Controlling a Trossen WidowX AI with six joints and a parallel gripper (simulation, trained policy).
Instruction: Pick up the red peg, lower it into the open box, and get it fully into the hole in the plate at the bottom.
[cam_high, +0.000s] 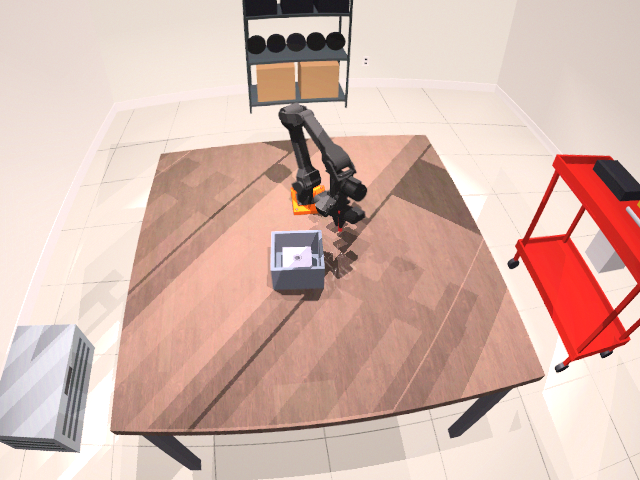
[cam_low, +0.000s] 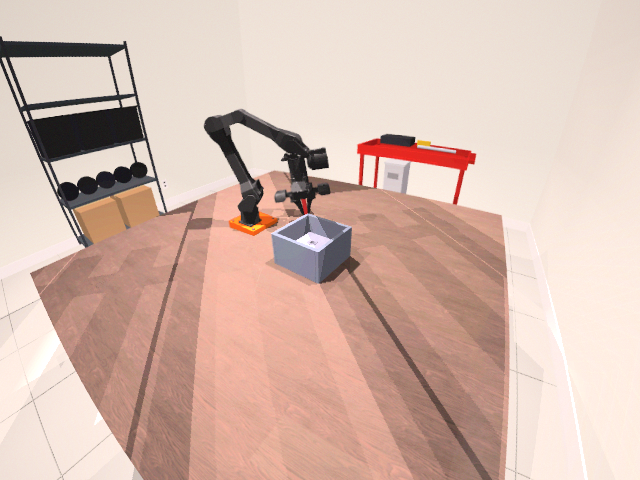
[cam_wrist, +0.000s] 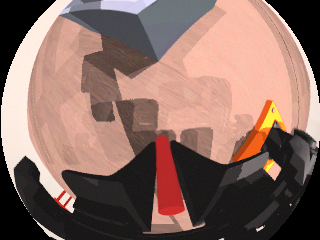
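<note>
Now: gripper tip 16 cm to the left of the grey box, 12 cm short of it and 2 cm above it. Also, from my gripper tip: red peg 2 cm above, 1 cm behind.
</note>
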